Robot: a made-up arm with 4 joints. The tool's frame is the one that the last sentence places.
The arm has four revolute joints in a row. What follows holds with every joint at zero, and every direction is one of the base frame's.
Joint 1 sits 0.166 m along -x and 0.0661 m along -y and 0.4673 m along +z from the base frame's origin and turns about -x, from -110.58 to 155.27 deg.
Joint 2 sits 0.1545 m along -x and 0.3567 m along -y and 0.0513 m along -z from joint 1 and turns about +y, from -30.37 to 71.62 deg.
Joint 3 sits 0.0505 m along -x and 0.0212 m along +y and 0.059 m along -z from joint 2 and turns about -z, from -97.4 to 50.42 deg.
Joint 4 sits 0.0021 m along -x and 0.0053 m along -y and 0.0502 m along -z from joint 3 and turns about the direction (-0.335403, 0.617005, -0.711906), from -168.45 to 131.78 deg.
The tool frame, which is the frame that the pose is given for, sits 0.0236 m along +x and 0.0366 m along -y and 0.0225 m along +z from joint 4; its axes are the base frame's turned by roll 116.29, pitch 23.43 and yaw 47.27 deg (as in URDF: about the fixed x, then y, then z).
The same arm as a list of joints. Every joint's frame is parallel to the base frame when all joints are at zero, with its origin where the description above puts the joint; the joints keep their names.
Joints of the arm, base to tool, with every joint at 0 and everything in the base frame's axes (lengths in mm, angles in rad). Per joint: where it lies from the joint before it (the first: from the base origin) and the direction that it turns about. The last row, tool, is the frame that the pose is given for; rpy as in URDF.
joint 1: offset -166 -66.1 467.3 axis -1 0 0
joint 2: offset -154.5 -356.7 -51.3 axis 0 1 0
joint 3: offset -50.5 21.2 -59 axis 0 0 -1
joint 4: offset -2.1 -5.3 -50.2 axis -0.335403 0.617005 -0.711906
tool: offset 23.6 -36.6 22.5 rpy 2.0296 0.4089 0.825
Joint limits (rad, base to tool): -1.93..2.71 -0.5301..1.25 -1.7..0.88 -2.94..2.3

